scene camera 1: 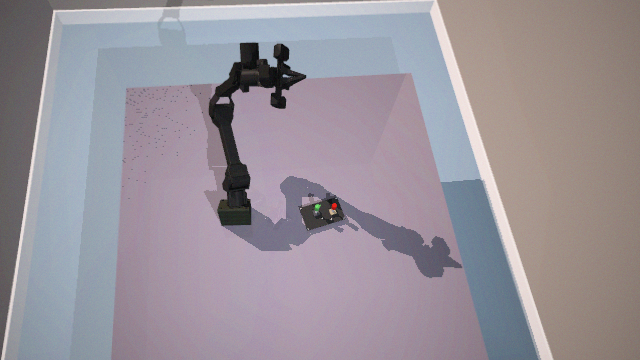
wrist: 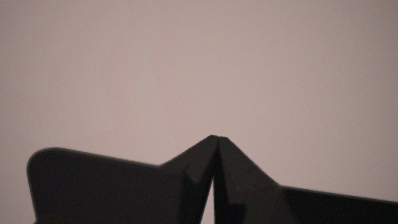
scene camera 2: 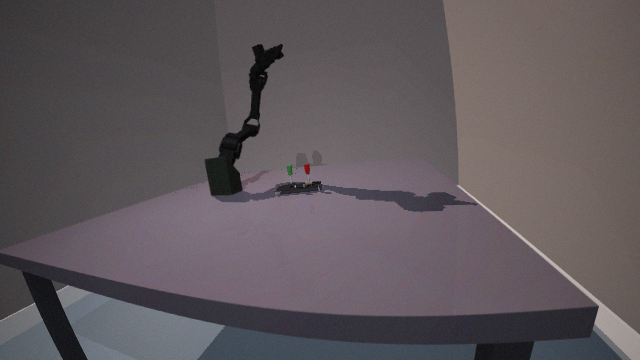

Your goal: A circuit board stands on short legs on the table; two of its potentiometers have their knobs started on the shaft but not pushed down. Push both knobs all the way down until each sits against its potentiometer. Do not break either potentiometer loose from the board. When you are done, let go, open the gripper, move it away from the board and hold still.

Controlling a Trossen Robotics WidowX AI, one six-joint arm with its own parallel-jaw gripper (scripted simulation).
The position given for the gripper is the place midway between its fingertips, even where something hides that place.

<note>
The gripper (scene camera 1: 305,76) is shut, with nothing in its grasp.
The gripper also shows in the wrist view (wrist: 217,144).
</note>
